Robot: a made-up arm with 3 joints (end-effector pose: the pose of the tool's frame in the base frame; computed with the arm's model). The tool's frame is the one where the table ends. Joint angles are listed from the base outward.
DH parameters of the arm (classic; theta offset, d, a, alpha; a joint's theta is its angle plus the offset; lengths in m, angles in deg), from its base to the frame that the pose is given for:
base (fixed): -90 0.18 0 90
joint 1: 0 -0.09 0.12 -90
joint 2: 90 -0.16 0.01 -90
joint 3: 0 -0.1 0.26 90
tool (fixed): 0 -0.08 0 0
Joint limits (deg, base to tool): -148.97..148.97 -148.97..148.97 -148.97..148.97
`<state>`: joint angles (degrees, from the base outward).
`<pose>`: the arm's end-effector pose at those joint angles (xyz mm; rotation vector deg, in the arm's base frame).
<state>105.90 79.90 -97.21</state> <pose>198.4 126.2 229.0 -14.65 -0.98 91.59</pose>
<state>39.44 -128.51 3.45</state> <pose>-153.1 -366.9 150.9 -17.39 -41.90 -122.47</pose>
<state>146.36 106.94 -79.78</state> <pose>146.4 13.5 90.9 -37.87 63.06 71.49</pose>
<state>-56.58 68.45 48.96</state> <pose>227.2 316.4 -82.4 18.80 7.34 76.11</pose>
